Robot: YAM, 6 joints.
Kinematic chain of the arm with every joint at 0, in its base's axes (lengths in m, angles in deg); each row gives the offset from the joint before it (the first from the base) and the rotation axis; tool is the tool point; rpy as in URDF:
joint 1: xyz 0 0 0.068 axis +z
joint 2: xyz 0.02 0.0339 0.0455 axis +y
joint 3: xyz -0.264 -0.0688 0 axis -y
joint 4: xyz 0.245 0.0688 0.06 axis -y
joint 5: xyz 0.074 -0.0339 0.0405 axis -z
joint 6: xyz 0.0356 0 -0.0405 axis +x
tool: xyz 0 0 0 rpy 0 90 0
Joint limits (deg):
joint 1: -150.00..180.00
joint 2: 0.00..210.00
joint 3: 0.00..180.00
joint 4: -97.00..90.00
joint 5: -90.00..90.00
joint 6: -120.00..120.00
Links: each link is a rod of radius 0.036 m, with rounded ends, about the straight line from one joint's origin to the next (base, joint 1, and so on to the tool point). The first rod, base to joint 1, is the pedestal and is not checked.
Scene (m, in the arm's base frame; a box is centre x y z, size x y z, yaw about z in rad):
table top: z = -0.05
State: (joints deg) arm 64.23 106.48 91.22 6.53 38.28 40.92
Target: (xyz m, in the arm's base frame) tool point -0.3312 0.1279 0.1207
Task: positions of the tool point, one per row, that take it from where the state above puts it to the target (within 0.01 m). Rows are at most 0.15 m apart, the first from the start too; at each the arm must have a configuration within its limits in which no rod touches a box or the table.
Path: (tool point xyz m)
1: 0.1122 0.4308 0.3091
2: 0.0048 0.4385 0.2741
3: -0.0987 0.4167 0.2401
4: -0.1898 0.3686 0.2074
5: -0.2618 0.2995 0.1765
6: -0.3096 0.2165 0.1474
7: -0.3312 0.1279 0.1207

